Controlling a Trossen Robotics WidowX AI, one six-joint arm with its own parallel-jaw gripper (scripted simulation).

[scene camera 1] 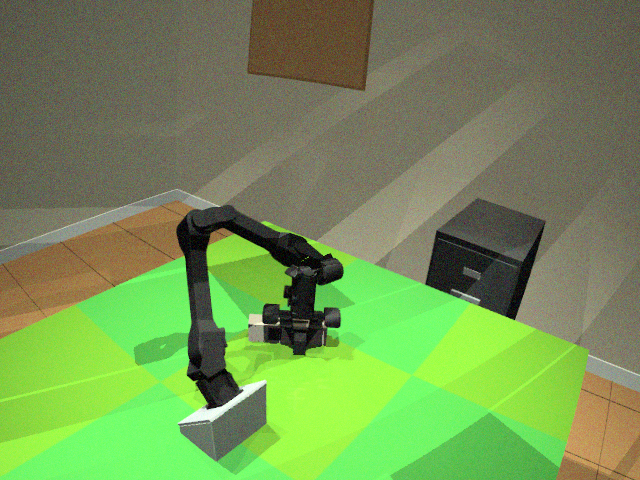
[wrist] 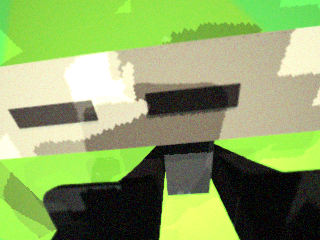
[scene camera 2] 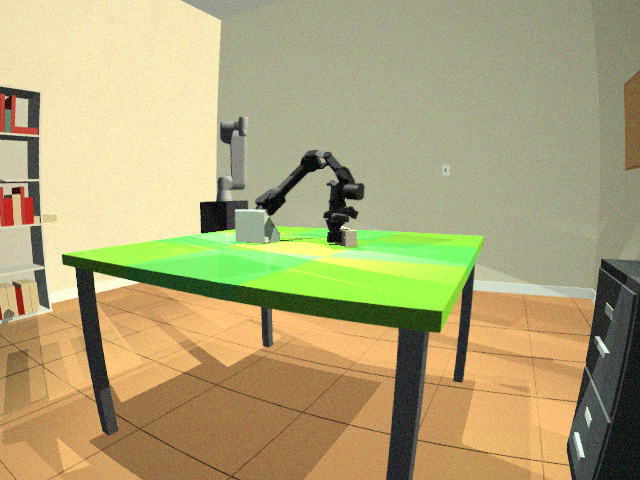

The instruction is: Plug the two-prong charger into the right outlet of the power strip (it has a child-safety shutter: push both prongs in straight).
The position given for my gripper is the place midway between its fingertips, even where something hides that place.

In view: my gripper (scene camera 1: 299, 344) and a two-prong charger (wrist: 188, 166).
My gripper shows as well in the wrist view (wrist: 182, 146) and in scene camera 2 (scene camera 2: 333, 239).
